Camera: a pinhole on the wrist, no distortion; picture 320 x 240 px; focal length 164.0 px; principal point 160.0 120.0 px. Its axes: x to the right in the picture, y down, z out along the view. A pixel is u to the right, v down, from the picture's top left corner.
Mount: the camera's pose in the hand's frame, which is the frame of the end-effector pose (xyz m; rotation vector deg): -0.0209 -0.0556 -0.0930 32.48 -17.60 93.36
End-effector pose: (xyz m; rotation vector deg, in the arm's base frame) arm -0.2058 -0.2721 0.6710 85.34 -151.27 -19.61
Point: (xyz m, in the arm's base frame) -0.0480 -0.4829 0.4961
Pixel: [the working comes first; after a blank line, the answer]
In the camera's frame: -0.0895 -0.0643 0.3058

112.0 85.5
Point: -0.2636 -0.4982 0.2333
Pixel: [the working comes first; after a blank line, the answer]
In the camera's frame: 0.1504 -0.1740 0.5208

207.4 65.2
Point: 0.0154 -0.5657 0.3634
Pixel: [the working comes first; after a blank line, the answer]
In the camera's frame: -0.1433 -0.0741 0.4655

109.5 93.9
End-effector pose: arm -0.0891 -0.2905 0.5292 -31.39 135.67 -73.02
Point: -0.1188 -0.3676 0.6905
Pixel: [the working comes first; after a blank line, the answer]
In the camera's frame: -0.0756 -0.0363 0.1116

48.9 66.7
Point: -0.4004 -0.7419 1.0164
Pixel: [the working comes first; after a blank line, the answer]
In the camera's frame: -0.4831 -0.3529 0.3551

outside the picture
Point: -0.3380 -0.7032 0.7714
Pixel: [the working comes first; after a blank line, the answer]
In the camera's frame: -0.2281 -0.3343 0.3463

outside the picture
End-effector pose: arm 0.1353 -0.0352 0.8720 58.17 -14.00 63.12
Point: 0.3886 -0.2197 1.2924
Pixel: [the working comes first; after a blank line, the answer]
In the camera's frame: 0.3269 -0.2234 0.4761

272.6 43.1
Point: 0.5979 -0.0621 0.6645
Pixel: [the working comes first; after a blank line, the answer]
In the camera's frame: -0.3096 -0.0126 0.3603

19.1 114.3
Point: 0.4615 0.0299 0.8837
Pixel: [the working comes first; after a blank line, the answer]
In the camera's frame: -0.1073 -0.1724 0.2673

94.2 14.2
